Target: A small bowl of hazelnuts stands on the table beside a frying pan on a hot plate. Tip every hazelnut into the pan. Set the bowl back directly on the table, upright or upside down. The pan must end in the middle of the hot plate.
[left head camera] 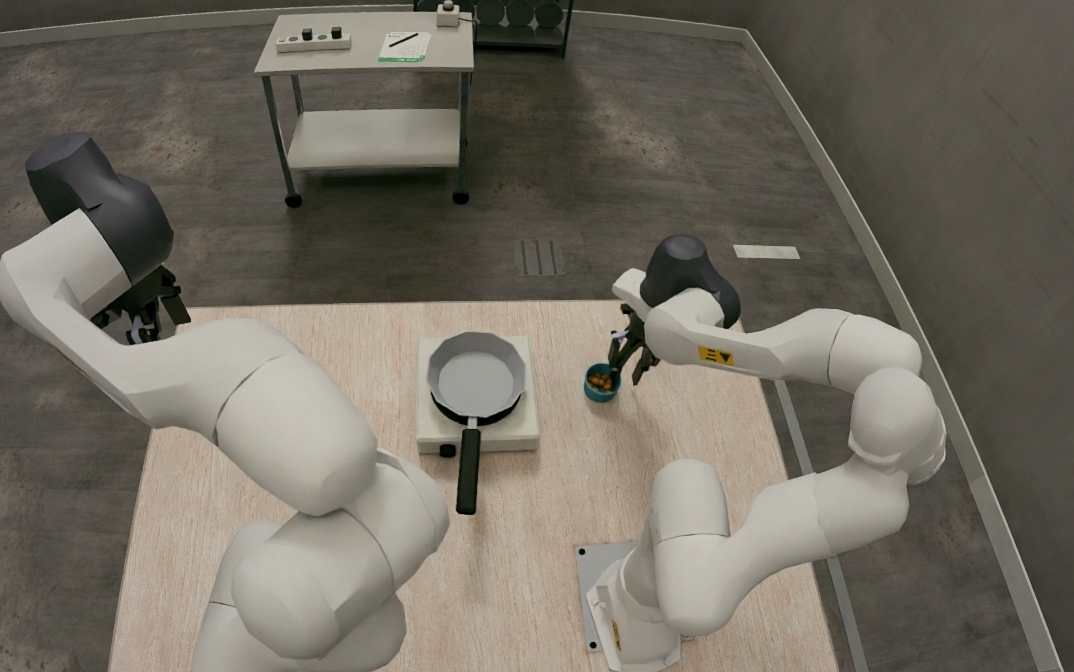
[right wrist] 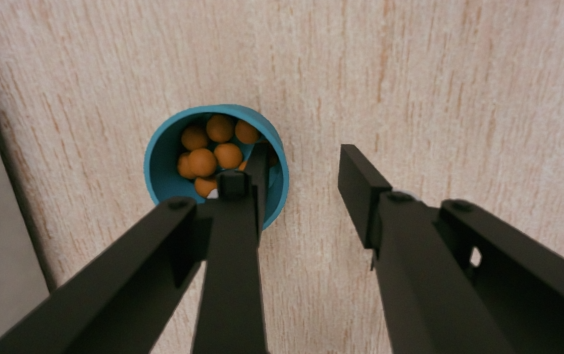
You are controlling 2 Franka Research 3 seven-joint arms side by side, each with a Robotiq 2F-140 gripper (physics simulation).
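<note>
A small blue bowl [left head camera: 601,396] [right wrist: 161,175] stands upright on the table, right of the hot plate [left head camera: 521,438] [right wrist: 15,260]. Several brown hazelnuts [left head camera: 601,382] [right wrist: 202,162] lie in it. A grey frying pan [left head camera: 476,380] sits on the hot plate, its black handle [left head camera: 468,475] pointing toward the picture's bottom. My right gripper [left head camera: 626,374] [right wrist: 303,165] is open, pointing down at the bowl. In the right wrist view, one fingertip reaches inside the rim and the other is outside to the right, with the bowl's wall between them, ungripped. My left gripper [left head camera: 163,320] is open near the table's far left corner.
The wooden table [left head camera: 506,570] carries the right arm's base plate [left head camera: 590,602] at the lower right. The left arm reaches over the table's left part. A white trolley [left head camera: 364,59] stands on the floor beyond the table. A wall rises at the right.
</note>
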